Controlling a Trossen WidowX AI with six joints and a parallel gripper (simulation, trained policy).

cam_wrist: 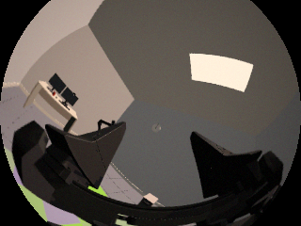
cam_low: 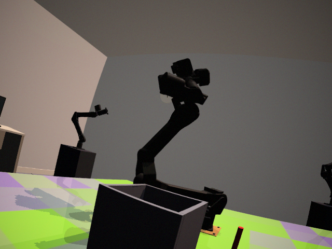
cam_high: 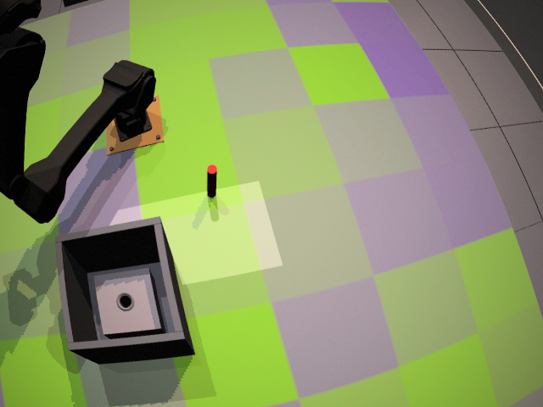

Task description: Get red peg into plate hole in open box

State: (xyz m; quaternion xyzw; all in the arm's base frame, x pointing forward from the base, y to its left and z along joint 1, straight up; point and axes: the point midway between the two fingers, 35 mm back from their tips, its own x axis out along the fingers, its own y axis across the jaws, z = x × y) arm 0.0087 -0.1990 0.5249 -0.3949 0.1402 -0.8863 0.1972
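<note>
My gripper tip is now 510 mm above the red peg, 300 mm to the right of it and 210 mm short of it. From my gripper tip the other things lie so: plate: 500 mm below, 340 mm ahead, 110 mm to the left.
</note>
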